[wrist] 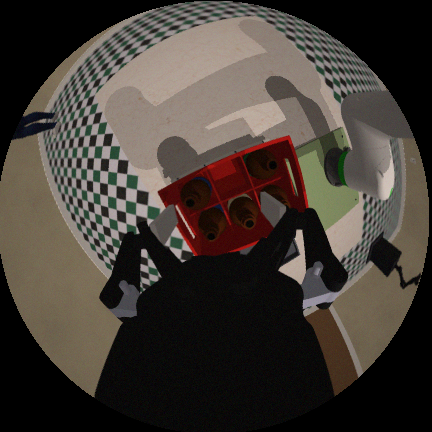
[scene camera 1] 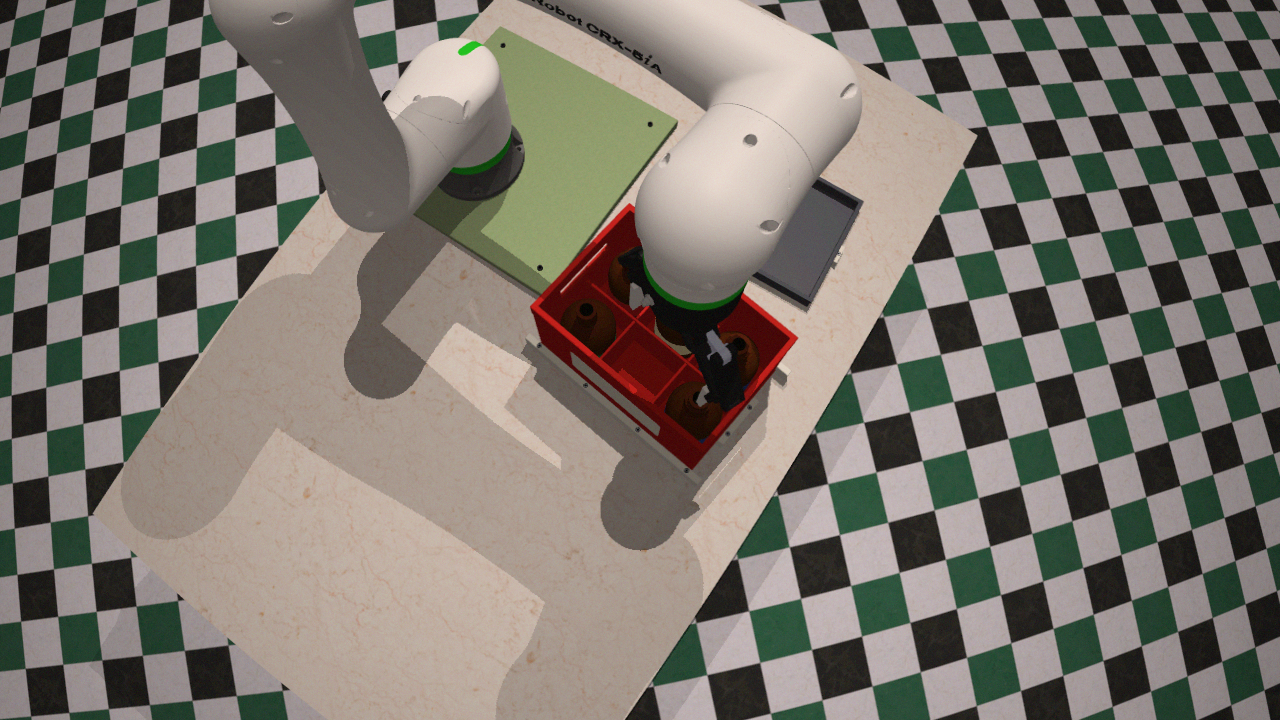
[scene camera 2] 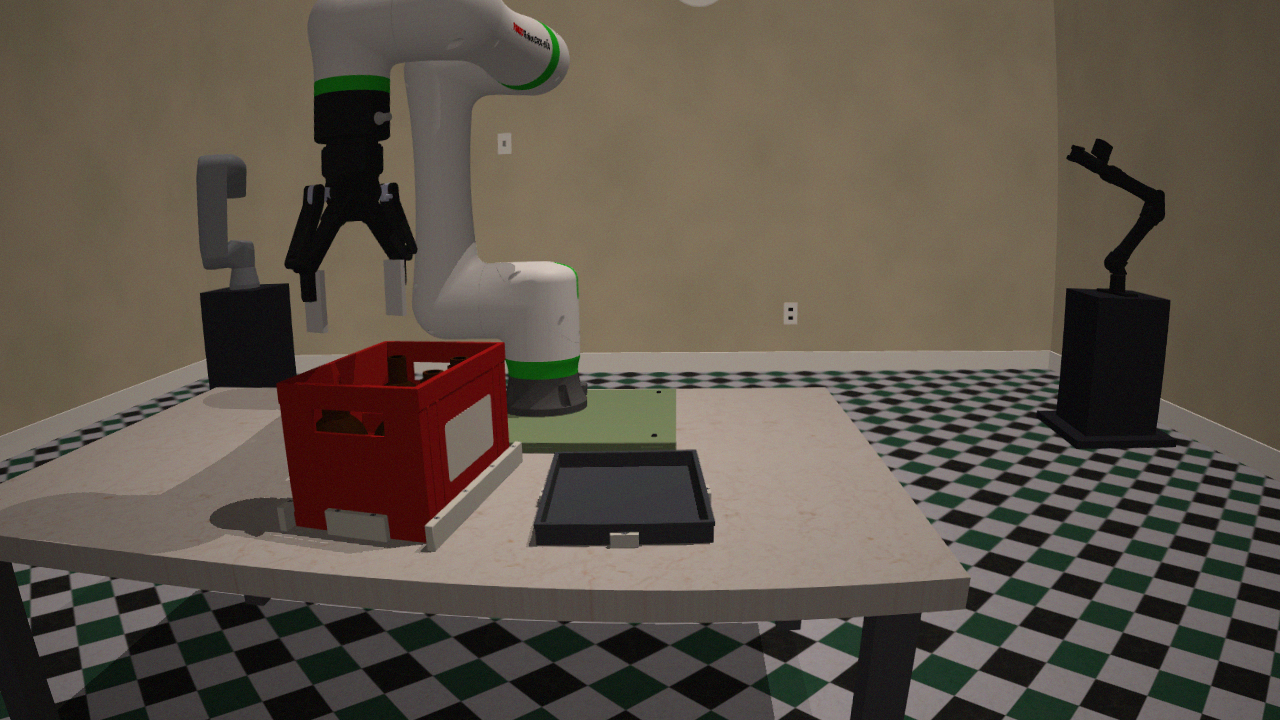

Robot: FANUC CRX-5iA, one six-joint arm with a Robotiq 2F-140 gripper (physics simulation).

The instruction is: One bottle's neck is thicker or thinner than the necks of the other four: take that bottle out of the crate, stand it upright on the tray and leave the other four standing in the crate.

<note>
My gripper (scene camera 2: 358, 323) is open, holding nothing. Further things: a dark tray (scene camera 2: 711, 522) and a white guide strip (scene camera 2: 437, 531).
My gripper is seen too in the wrist view (wrist: 217, 206) and in scene camera 1 (scene camera 1: 674, 348). The white guide strip shows as well in scene camera 1 (scene camera 1: 577, 380).
</note>
